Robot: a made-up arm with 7 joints. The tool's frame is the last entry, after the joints. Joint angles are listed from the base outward. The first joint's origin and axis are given. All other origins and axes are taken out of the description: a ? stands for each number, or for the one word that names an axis. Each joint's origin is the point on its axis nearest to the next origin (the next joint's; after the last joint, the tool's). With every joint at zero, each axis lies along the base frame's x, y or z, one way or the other. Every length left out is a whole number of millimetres.
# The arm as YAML. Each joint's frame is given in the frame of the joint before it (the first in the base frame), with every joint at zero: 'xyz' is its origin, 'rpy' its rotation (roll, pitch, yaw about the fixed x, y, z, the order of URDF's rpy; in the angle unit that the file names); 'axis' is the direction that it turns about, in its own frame. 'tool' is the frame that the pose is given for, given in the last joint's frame.
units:
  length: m
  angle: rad
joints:
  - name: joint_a
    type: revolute
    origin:
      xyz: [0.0, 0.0, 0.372]
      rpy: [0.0, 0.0, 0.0]
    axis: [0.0, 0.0, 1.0]
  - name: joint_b
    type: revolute
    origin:
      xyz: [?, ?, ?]
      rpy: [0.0, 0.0, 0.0]
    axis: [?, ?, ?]
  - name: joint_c
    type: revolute
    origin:
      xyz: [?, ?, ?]
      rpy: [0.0, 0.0, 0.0]
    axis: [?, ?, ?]
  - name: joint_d
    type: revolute
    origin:
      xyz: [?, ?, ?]
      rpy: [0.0, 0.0, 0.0]
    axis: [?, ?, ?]
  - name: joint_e
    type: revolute
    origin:
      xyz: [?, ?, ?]
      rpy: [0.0, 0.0, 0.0]
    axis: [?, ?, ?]
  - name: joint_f
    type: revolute
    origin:
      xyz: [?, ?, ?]
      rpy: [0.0, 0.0, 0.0]
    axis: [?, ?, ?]
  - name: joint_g
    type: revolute
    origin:
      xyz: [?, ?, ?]
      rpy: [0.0, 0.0, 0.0]
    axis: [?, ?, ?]
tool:
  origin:
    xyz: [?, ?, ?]
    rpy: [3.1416, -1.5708, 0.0]
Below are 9 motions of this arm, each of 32 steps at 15 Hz.
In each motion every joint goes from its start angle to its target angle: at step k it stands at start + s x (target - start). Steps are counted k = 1, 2, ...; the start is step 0. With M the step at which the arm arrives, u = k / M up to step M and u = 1 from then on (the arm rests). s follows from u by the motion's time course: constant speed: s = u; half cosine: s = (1 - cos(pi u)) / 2; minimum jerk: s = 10 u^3 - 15 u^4 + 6 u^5.
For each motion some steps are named. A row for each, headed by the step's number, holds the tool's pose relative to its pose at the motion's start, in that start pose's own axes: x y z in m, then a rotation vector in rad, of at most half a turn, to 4 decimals.
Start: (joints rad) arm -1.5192 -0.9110 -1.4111 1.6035 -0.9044 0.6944 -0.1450
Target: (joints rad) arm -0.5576 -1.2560 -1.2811 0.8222 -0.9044 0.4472 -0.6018
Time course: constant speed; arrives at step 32
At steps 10, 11, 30, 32:
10: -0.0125 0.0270 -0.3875 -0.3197 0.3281 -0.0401
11: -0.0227 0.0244 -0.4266 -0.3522 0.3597 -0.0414
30: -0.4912 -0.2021 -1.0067 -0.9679 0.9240 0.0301
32: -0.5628 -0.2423 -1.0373 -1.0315 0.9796 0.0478

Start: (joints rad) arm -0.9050 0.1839 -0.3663 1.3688 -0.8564 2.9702 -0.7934
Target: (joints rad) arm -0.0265 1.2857 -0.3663 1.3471 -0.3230 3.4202 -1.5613
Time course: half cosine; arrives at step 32
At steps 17, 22, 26, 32:
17: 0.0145 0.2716 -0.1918 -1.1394 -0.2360 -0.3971
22: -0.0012 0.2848 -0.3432 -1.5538 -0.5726 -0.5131
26: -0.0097 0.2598 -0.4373 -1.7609 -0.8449 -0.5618
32: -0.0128 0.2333 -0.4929 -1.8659 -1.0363 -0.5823

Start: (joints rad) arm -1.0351 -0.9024 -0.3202 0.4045 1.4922 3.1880 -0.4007
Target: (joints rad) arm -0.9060 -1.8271 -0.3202 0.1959 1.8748 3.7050 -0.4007
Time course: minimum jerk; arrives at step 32
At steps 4, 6, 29, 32:
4: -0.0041 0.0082 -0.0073 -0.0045 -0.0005 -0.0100
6: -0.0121 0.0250 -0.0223 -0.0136 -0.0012 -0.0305
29: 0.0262 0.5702 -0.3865 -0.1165 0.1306 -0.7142
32: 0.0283 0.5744 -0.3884 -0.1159 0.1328 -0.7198

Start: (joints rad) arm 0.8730 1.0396 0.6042 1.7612 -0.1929 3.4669 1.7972
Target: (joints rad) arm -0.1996 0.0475 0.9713 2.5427 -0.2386 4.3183 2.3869
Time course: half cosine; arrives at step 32
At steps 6, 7, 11, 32:
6: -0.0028 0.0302 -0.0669 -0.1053 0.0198 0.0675
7: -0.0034 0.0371 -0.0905 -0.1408 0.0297 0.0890
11: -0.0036 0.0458 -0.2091 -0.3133 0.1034 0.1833
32: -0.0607 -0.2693 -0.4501 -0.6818 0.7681 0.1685

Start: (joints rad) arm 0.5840 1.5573 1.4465 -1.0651 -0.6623 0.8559 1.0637
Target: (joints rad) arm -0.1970 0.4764 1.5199 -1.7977 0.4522 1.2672 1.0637
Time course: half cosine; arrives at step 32
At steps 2, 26, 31, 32:
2: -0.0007 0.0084 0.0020 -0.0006 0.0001 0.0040
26: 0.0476 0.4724 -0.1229 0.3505 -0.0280 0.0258
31: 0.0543 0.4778 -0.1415 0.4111 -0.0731 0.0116
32: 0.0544 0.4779 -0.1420 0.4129 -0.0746 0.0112

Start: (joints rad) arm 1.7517 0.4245 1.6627 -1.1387 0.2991 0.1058 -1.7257
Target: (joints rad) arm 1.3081 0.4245 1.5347 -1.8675 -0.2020 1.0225 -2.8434
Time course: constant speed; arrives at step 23
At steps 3, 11, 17, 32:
3: 0.0457 0.0014 -0.0450 -0.1495 -0.1157 -0.2399
11: 0.1875 -0.0408 -0.1561 -0.5193 -0.4614 -0.8911
17: 0.2914 -0.1182 -0.2266 -0.7899 -0.7708 -1.3469
32: 0.3727 -0.2276 -0.2846 -1.0722 -1.1466 -1.7191

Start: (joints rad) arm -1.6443 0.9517 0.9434 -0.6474 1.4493 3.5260 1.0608
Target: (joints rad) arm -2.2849 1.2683 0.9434 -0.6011 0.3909 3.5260 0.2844
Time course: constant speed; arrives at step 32
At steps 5, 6, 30, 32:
5: 0.0405 -0.0266 -0.0483 -0.0108 -0.1900 -0.0837
6: 0.0486 -0.0326 -0.0575 -0.0112 -0.2275 -0.0986
30: 0.2306 -0.2415 -0.2332 0.1314 -1.0094 -0.2489
32: 0.2441 -0.2645 -0.2439 0.1535 -1.0594 -0.2424

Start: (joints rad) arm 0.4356 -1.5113 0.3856 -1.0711 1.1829 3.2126 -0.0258
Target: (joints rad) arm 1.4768 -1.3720 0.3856 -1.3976 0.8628 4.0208 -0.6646
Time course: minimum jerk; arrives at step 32
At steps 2, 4, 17, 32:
2: 0.0003 -0.0004 -0.0016 -0.0014 0.0009 -0.0010
4: 0.0024 -0.0031 -0.0117 -0.0101 0.0067 -0.0074
17: 0.1143 -0.1933 -0.3340 -0.4351 0.2262 -0.3554
32: 0.2097 -0.4280 -0.4610 -0.8576 0.3676 -0.7905

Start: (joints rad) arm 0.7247 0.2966 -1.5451 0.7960 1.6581 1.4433 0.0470
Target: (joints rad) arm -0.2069 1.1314 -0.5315 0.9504 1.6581 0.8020 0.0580
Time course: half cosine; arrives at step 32
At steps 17, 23, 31, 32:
17: 0.1996 -0.2570 -0.1447 0.3788 -0.2327 0.2227
23: 0.1886 -0.4431 -0.2977 0.6570 -0.4594 0.1585
31: 0.1266 -0.5614 -0.4346 0.8341 -0.6516 0.0333
32: 0.1254 -0.5628 -0.4366 0.8363 -0.6544 0.0311

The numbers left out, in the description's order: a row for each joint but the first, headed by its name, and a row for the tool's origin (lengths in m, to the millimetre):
joint_b: xyz 0.0 -0.064 0.0, axis 0.0 -1.0 0.0
joint_c: xyz 0.0 0.0 0.481, axis 0.0 0.0 1.0
joint_d: xyz 0.027 0.064 0.0, axis 0.0 1.0 0.0
joint_e: xyz -0.02 0.0 0.433, axis 0.0 0.0 1.0
joint_f: xyz 0.0 -0.115 0.0, axis 0.0 -1.0 0.0
joint_g: xyz 0.016 0.0 0.117, axis 1.0 0.0 0.0
tool: xyz 0.0 0.0 0.0

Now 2 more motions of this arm.
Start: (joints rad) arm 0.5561 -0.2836 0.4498 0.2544 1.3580 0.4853 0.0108
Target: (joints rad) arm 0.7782 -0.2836 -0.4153 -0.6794 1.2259 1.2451 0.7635
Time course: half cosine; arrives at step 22
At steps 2, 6, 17, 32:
2: 0.0036 -0.0091 -0.0049 -0.0052 0.0214 -0.0076
6: 0.0197 -0.0814 -0.0375 -0.0230 0.1770 -0.0702
17: -0.1446 -0.3951 -0.0678 0.3309 0.5674 -0.4366
32: -0.2032 -0.4262 -0.0565 0.4413 0.5486 -0.4972

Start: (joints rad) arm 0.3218 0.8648 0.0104 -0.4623 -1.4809 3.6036 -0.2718
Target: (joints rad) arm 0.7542 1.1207 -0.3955 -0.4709 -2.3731 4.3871 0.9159
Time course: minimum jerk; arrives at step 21
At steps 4, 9, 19, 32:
4: -0.0009 0.0122 -0.0085 0.0501 0.0418 0.0750
9: -0.0050 0.0894 -0.0579 0.3983 0.2061 0.6089
19: -0.0087 0.2162 -0.1365 1.0536 0.0562 1.9301
32: -0.0087 0.2173 -0.1374 1.0596 0.0511 1.9476

